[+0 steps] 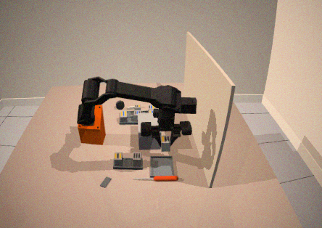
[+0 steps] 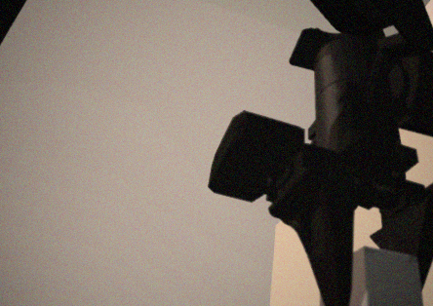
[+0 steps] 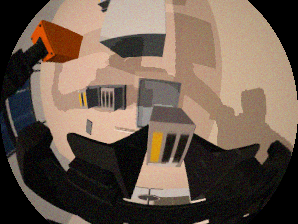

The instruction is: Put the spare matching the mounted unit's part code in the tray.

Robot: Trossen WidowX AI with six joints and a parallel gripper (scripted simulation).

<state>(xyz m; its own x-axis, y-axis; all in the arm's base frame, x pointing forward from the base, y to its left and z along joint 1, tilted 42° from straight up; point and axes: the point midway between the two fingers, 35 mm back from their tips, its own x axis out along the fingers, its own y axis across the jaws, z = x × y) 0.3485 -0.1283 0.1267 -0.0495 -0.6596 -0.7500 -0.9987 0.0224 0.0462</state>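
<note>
My gripper tip is 120 mm above the grey tray and 10 mm past it. The rest, counted from my gripper tip: tall beige panel: 210 mm to the left, 160 mm ahead, 110 mm above; grey mounted unit: 210 mm to the left, 70 mm below, 60 mm behind; grey spare: 20 mm above.
</note>
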